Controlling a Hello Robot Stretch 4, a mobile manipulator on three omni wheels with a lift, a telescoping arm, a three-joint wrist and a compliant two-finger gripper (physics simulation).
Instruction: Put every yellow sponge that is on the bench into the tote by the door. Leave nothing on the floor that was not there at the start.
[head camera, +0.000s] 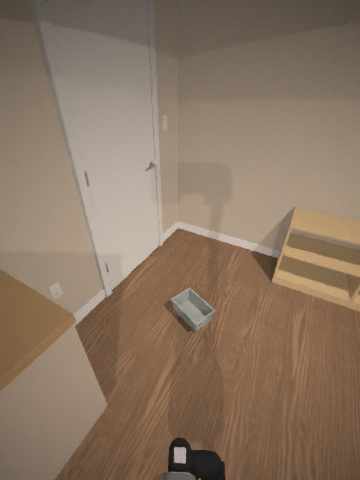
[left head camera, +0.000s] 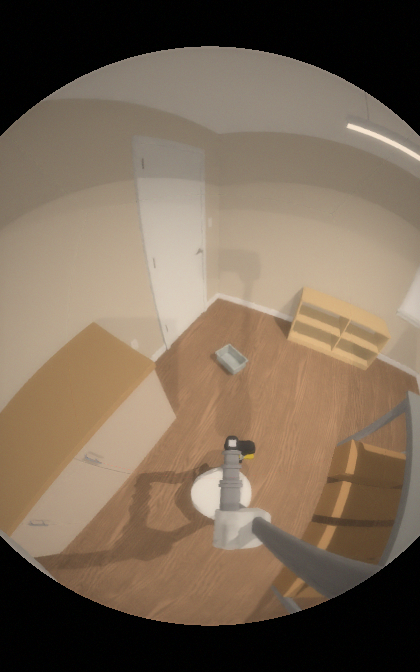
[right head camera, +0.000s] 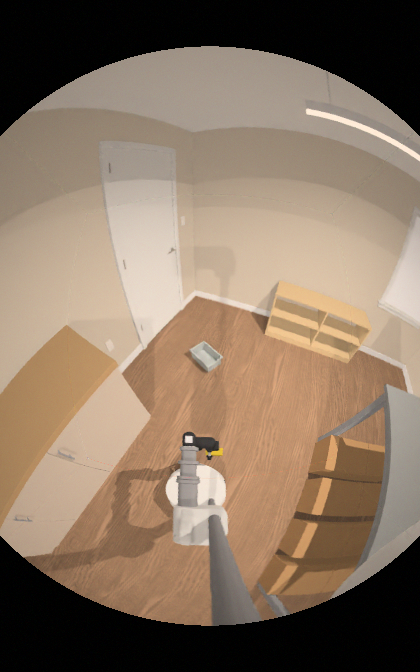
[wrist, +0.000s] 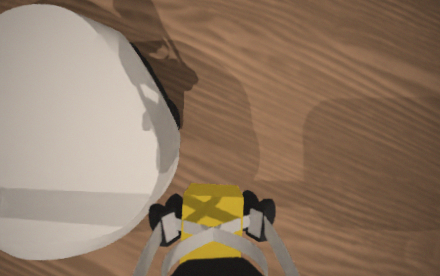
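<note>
My gripper (wrist: 212, 208) (right head camera: 210, 452) is shut on a yellow sponge (wrist: 212, 197) (left head camera: 249, 456) (right head camera: 217, 452), with a fingertip on each side of it. It holds the sponge above the floor, beside my round white base. In the head camera view a sliver of yellow shows at the bottom edge, below the black wrist. The grey tote (head camera: 205, 320) (left head camera: 239, 367) (right head camera: 214, 365) stands upright on the floor near the door (head camera: 115, 150) (left head camera: 175, 225) (right head camera: 145, 225), and no sponge shows inside it. The grey bench (left head camera: 409, 460) (right head camera: 392, 450) shows in part at the right; most of its top is out of view.
A wooden counter (head camera: 30, 325) (left head camera: 75, 395) (right head camera: 50, 395) with pale cabinet fronts stands at the left. A low wooden shelf unit (head camera: 325, 224) (left head camera: 345, 311) (right head camera: 320, 301) stands against the far wall. Large brown boxes (left head camera: 350, 500) (right head camera: 340, 495) lie under the bench.
</note>
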